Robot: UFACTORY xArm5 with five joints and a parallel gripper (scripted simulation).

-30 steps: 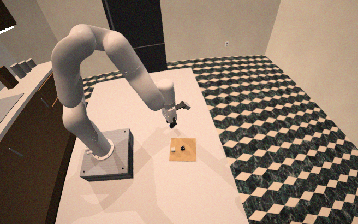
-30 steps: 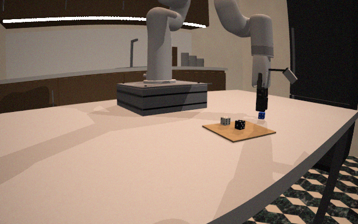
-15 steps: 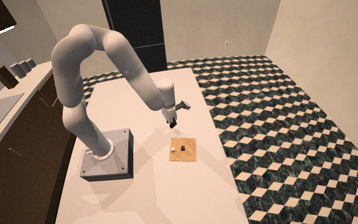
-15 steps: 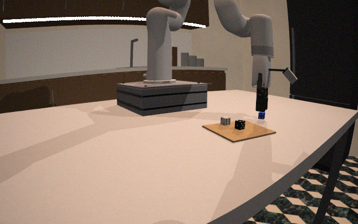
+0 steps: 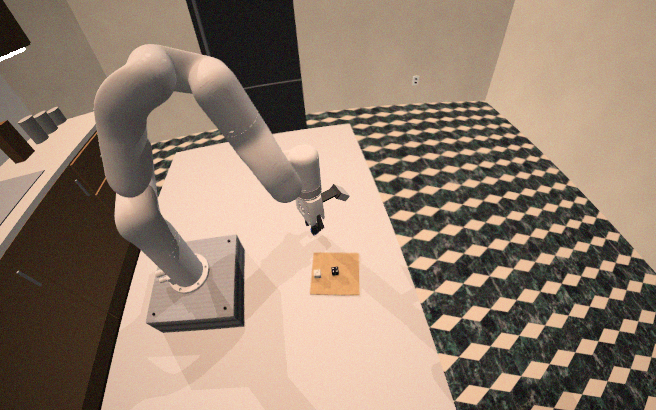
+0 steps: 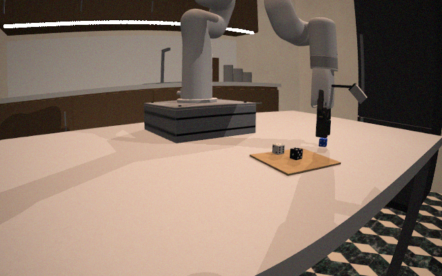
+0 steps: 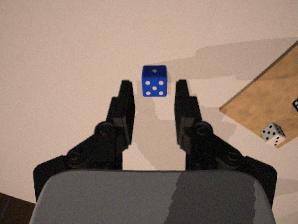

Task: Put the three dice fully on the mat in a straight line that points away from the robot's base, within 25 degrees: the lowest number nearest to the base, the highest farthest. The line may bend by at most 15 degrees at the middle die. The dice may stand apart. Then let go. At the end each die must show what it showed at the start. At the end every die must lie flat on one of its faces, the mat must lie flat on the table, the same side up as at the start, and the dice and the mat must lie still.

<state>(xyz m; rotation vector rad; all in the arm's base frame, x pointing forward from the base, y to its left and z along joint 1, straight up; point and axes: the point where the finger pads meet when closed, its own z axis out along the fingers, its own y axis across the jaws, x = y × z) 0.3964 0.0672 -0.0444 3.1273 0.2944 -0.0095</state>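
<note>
Now: the blue die 4 cm below my hand. The rest, counted from my hand: black die (1 cm ahead, 17 cm to the right, 3 cm below); tan mat (1 cm ahead, 17 cm to the right, 4 cm below); white die (4 cm behind, 15 cm to the right, 3 cm below).
</note>
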